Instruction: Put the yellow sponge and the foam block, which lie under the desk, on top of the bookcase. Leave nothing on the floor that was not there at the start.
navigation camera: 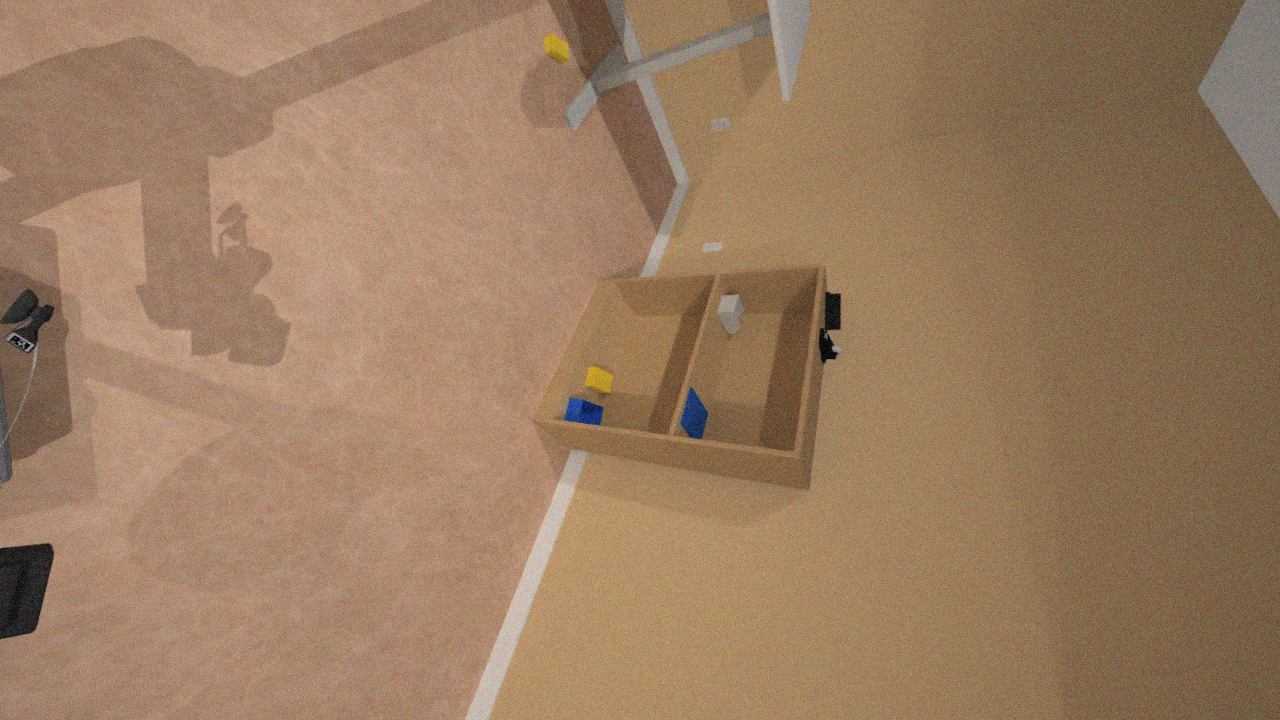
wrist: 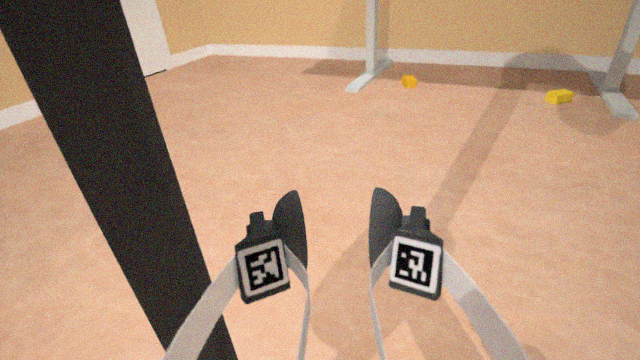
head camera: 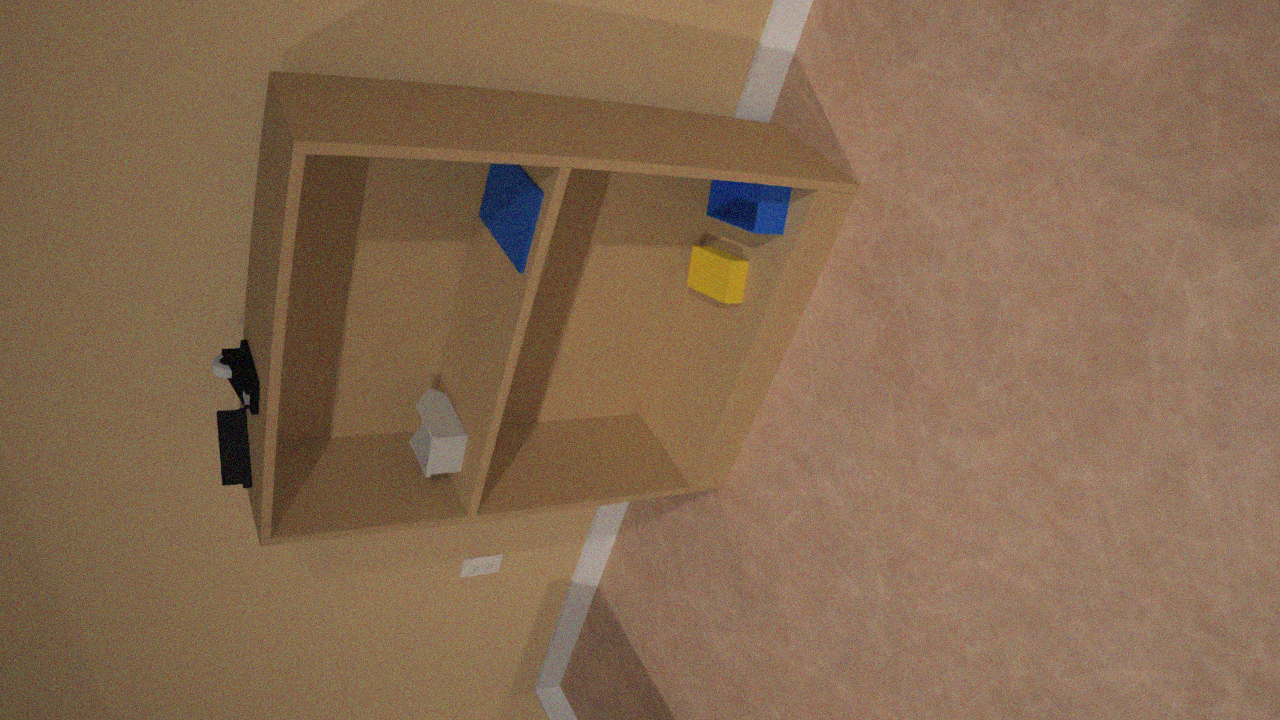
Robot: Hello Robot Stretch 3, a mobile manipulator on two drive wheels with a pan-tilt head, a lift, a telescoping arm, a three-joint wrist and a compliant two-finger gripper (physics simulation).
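Places are measured from the robot's base along level axes (x up, y right, z ahead), in millimetres.
Pixels of known places: gripper, between the fingertips: (wrist: 336, 216).
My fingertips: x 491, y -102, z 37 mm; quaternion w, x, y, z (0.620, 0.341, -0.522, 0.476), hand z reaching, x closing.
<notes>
For each thing: its top centre in the pictures, then the offset to it from my fingertips. "spot": a spot on its surface instead.
- yellow piece, centre of its top: (navigation camera: 561, 46) (wrist: 560, 92) dx -446, dy -1161, dz +1398 mm
- smaller orange-yellow block, centre of its top: (wrist: 409, 77) dx -446, dy -1657, dz +852 mm
- bookcase, a spot on its surface: (head camera: 537, 125) spot: dx +149, dy +494, dz +1337 mm
- black item with a light round part, centre of its top: (head camera: 214, 377) (navigation camera: 841, 346) dx +639, dy +104, dz +1679 mm
- black box, centre of its top: (head camera: 220, 450) (navigation camera: 840, 310) dx +623, dy -32, dz +1796 mm
- blue bin, centre of its top: (head camera: 733, 197) (navigation camera: 591, 415) dx -316, dy +412, dz +1421 mm
- yellow block, centre of its top: (head camera: 708, 273) (navigation camera: 603, 380) dx -346, dy +274, dz +1558 mm
- blue flat item, centre of its top: (head camera: 506, 205) (navigation camera: 696, 417) dx +161, dy +377, dz +1443 mm
- white object, a spot on its surface: (head camera: 440, 438) spot: dx +210, dy -33, dz +1692 mm
In the wrist view my gripper (wrist: 336, 216) is open and empty above the floor, well short of the desk. A yellow piece (navigation camera: 555, 48) (wrist: 559, 96) lies on the floor beside the desk's right foot. A smaller orange-yellow block (wrist: 409, 81) lies near the left foot. Which is the sponge and which the foam block is too small to tell. The desk (navigation camera: 787, 44) (wrist: 371, 40) shows in part. The bookcase (head camera: 537, 125) (navigation camera: 680, 450) stands against the wall. On its top are a black item with a light round part (head camera: 239, 376) and a black box (head camera: 234, 447).
The bookcase holds a blue bin (head camera: 751, 207), a yellow block (head camera: 718, 274), a blue flat item (head camera: 512, 214) and a white object (head camera: 440, 438). A dark post (wrist: 115, 165) crosses the wrist view's left side. A white door (wrist: 150, 40) is behind it.
</notes>
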